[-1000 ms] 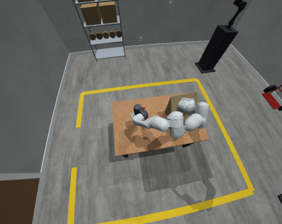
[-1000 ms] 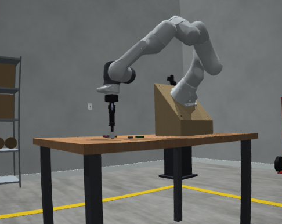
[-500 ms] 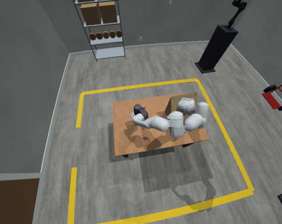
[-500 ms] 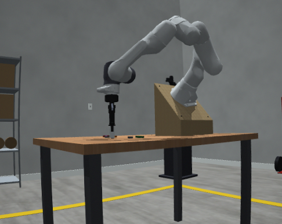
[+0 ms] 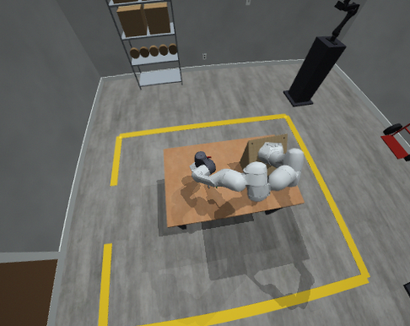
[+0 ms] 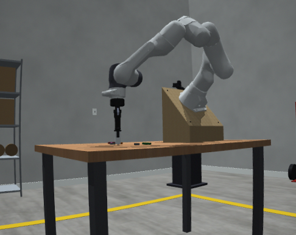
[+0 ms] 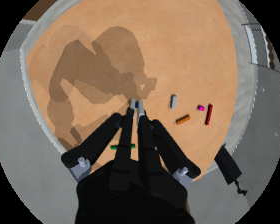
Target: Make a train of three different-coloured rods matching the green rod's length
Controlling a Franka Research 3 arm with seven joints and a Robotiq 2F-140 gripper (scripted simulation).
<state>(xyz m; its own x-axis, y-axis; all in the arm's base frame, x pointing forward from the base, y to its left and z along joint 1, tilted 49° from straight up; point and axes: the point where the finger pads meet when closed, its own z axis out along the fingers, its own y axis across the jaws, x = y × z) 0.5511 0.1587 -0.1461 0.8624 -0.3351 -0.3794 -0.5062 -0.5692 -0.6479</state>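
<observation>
The orange rod is 110 mm to the right of my hand, 80 mm behind it and 30 mm below it. Also, from my hand: green rod (120 mm behind, 90 mm to the left, 30 mm below); magenta rod (170 mm to the right, 70 mm behind, 30 mm below); small blue rod (30 mm below).
</observation>
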